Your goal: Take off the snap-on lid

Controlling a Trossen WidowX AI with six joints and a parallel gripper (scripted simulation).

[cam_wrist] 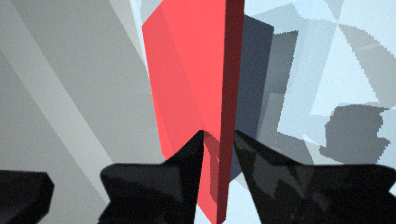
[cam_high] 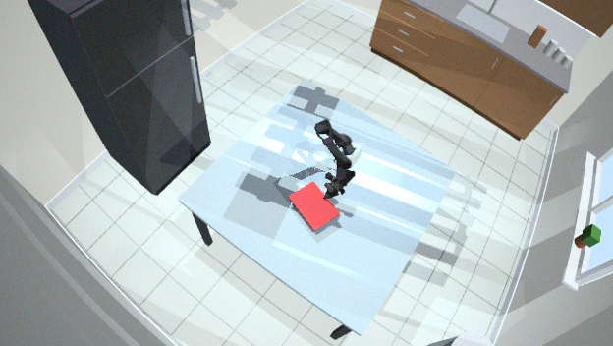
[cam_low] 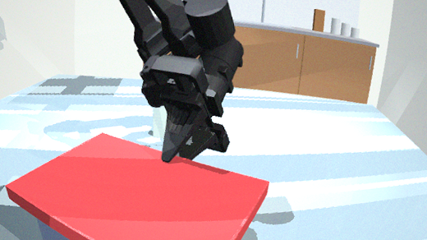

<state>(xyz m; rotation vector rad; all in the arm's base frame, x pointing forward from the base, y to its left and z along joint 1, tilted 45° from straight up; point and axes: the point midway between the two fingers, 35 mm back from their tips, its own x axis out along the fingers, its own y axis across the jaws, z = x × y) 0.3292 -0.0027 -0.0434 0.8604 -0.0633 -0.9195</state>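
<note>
Right now the red lid is 70 mm ahead of my gripper tip and 30 mm to the right of it. Also, from my gripper tip: storage box 70 mm ahead, 30 mm to the right, 50 mm below.
</note>
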